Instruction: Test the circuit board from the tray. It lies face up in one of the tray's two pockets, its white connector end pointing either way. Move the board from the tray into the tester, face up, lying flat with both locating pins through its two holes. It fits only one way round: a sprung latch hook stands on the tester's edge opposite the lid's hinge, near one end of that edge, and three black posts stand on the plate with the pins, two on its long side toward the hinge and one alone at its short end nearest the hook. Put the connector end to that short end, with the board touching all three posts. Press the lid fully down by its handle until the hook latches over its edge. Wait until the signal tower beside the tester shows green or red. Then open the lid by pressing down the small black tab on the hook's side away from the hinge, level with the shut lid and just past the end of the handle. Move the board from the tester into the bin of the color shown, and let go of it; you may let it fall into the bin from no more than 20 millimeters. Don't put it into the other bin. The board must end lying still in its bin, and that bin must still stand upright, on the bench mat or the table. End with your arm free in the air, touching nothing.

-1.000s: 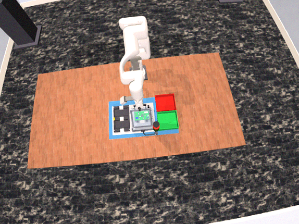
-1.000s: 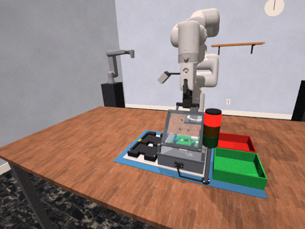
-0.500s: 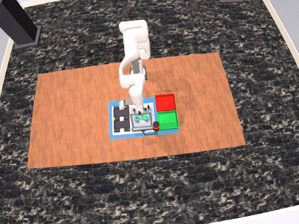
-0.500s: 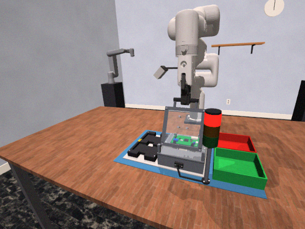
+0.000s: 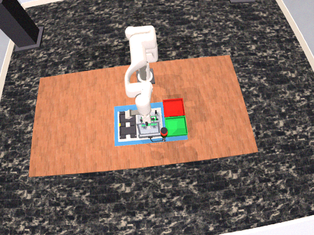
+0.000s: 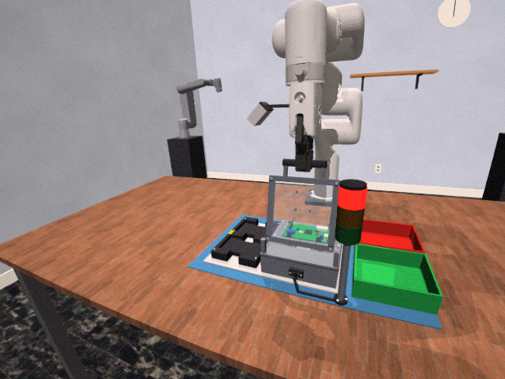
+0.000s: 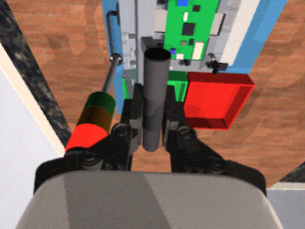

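The green circuit board lies 20 cm below my hand and 5 cm behind it. Also, from my hand: small black tab 18 cm below, 12 cm behind, 6 cm to the left; clear lid 9 cm below, 2 cm ahead; tester plate 20 cm below, 5 cm behind, 1 cm to the left.
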